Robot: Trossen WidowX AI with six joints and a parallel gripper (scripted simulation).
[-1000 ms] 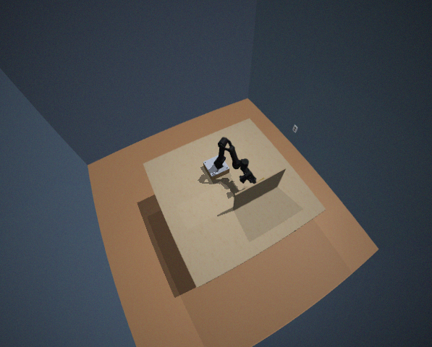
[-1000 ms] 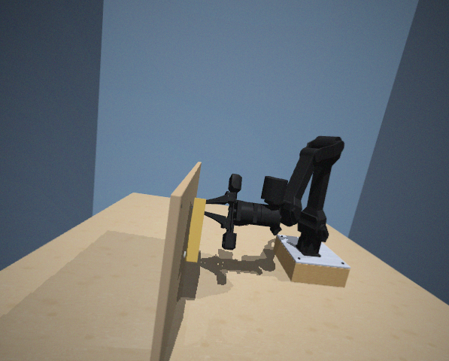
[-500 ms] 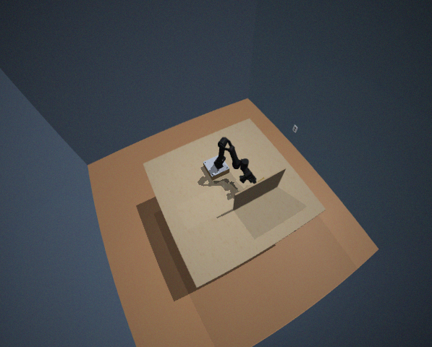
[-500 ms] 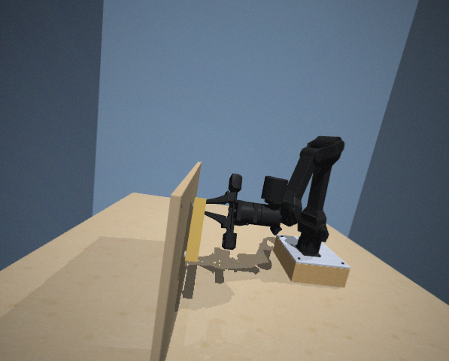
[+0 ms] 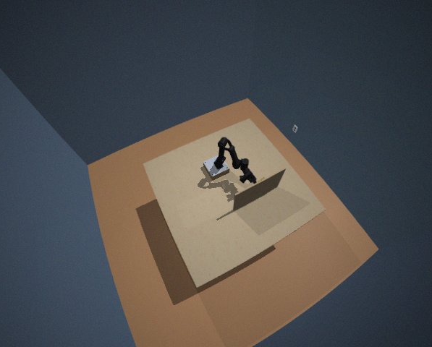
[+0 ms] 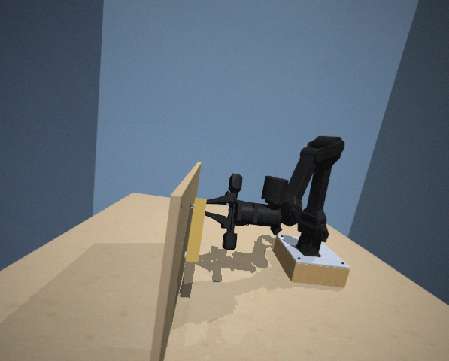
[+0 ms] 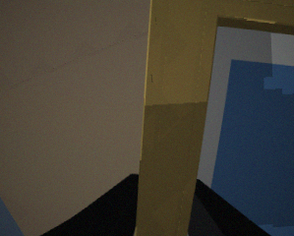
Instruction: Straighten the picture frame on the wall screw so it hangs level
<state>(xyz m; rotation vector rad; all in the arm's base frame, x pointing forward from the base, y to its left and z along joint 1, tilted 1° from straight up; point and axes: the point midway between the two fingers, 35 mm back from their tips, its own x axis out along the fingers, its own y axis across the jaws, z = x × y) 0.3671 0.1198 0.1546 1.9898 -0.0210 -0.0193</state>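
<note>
Now: the picture frame 5 cm below my gripper tip, 2 cm to the left of it and 1 cm ahead of it. Round my gripper tip: wooden wall panel 6 cm below, 2 cm to the left, 2 cm ahead.
</note>
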